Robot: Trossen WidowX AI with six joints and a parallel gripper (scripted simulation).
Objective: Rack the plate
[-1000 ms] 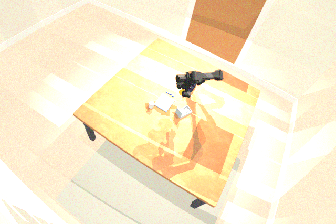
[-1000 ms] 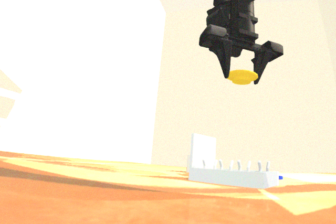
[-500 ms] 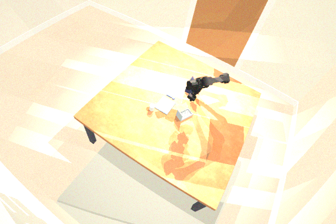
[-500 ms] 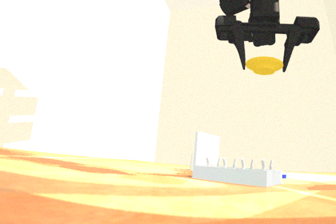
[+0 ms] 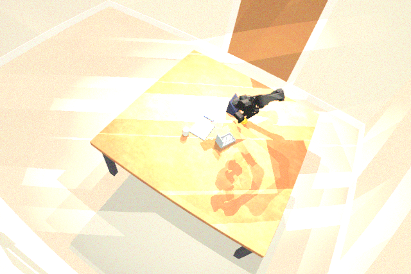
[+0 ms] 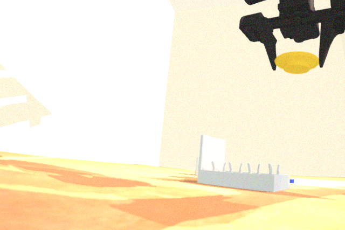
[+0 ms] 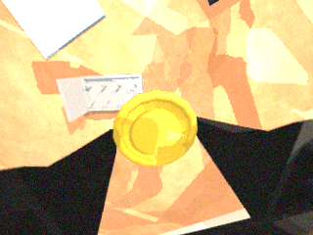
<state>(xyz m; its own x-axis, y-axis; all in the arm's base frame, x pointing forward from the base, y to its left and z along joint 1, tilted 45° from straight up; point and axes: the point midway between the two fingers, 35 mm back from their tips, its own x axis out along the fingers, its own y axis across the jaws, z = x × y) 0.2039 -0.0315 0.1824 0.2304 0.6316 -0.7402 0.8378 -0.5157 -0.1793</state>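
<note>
The white dish rack is 7 cm ahead of my gripper tip, 5 cm to the right of it and 16 cm below it. Round my gripper tip: yellow plate 1 cm above; white cup 15 cm ahead, 33 cm to the right, 15 cm below.
</note>
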